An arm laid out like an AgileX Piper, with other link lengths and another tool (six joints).
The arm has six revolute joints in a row. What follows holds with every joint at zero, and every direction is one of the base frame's. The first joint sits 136.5 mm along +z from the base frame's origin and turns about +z. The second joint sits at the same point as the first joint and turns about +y. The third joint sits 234.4 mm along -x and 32.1 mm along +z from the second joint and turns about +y. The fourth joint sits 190.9 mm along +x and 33.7 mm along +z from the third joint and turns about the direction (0.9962, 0, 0.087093). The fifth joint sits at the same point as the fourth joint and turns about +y. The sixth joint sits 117.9 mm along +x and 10.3 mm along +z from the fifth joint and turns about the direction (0.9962, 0, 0.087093). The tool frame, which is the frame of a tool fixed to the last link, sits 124.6 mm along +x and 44.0 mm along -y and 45.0 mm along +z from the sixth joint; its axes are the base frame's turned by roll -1.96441, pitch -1.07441 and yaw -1.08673 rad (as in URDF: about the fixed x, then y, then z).
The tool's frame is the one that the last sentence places.
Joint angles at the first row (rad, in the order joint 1, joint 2, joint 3, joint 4, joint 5, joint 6):
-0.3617 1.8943 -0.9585 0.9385 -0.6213 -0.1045
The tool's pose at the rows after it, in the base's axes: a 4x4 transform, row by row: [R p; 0 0 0 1], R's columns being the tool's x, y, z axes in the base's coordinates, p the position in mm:
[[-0.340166 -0.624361 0.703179 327.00], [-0.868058 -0.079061 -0.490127 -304.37], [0.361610 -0.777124 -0.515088 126.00], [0 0 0 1]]
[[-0.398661 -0.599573 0.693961 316.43], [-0.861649 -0.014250 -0.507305 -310.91], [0.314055 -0.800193 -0.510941 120.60], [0 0 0 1]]
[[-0.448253 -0.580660 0.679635 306.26], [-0.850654 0.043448 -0.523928 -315.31], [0.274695 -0.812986 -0.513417 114.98], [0 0 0 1]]
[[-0.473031 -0.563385 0.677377 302.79], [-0.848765 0.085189 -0.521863 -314.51], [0.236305 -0.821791 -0.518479 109.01], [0 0 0 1]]
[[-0.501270 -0.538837 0.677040 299.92], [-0.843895 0.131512 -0.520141 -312.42], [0.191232 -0.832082 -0.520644 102.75], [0 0 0 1]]
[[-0.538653 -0.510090 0.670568 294.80], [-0.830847 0.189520 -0.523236 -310.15], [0.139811 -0.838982 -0.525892 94.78], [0 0 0 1]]
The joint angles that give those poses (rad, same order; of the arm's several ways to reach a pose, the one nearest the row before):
-0.3732 1.8943 -0.9585 0.9385 -0.6193 -0.0725
-0.3957 1.8943 -0.9585 0.9621 -0.6155 -0.0317
-0.4111 1.8944 -0.9585 1.0008 -0.6130 -0.0141
-0.4151 1.8943 -0.9585 1.0240 -0.6007 0.0071
-0.4151 1.8946 -0.9585 1.0505 -0.5910 0.0357
-0.4151 1.8964 -0.9585 1.0940 -0.5837 0.0599

